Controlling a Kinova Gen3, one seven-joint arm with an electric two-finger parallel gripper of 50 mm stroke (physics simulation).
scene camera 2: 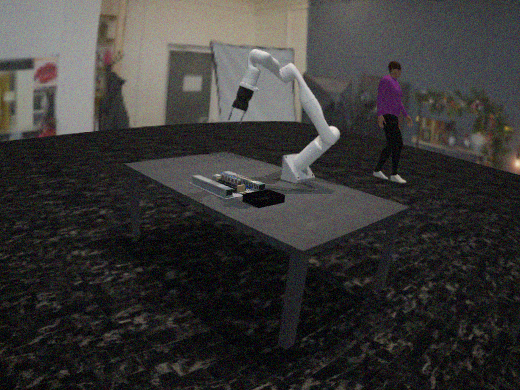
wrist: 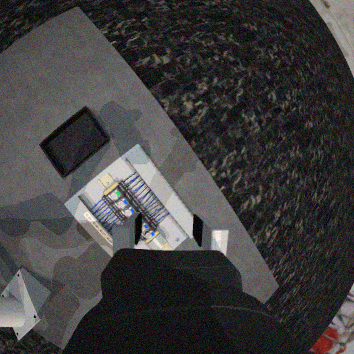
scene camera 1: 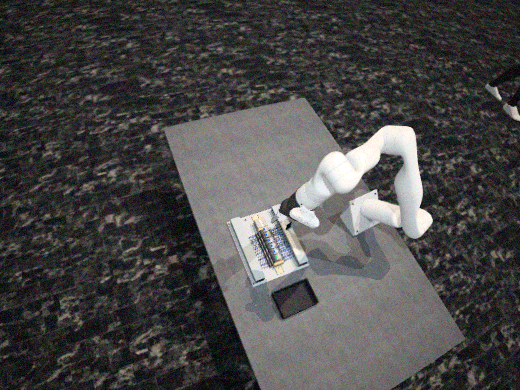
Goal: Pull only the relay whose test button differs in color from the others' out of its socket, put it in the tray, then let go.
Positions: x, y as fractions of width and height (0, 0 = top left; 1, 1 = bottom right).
Labels:
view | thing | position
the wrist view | my gripper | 0.47, 0.63
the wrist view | light panel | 0.34, 0.48
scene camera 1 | light panel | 0.56, 0.68

